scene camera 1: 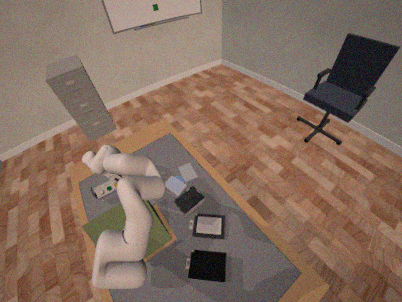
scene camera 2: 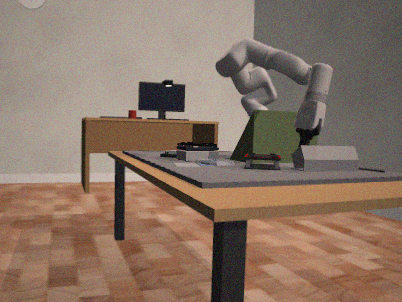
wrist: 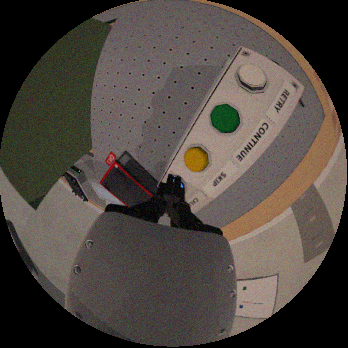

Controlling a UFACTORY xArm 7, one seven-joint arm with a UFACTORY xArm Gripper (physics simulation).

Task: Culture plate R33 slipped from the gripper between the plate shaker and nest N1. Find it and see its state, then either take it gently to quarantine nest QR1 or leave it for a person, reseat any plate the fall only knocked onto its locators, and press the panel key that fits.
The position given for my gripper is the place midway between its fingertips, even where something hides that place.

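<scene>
My gripper (scene camera 2: 302, 150) is shut. In the wrist view, the gripper (wrist: 171, 183) is visible again and touches a white button box (wrist: 262, 113); a red-rimmed black plate (wrist: 130, 191) is present as well.
</scene>
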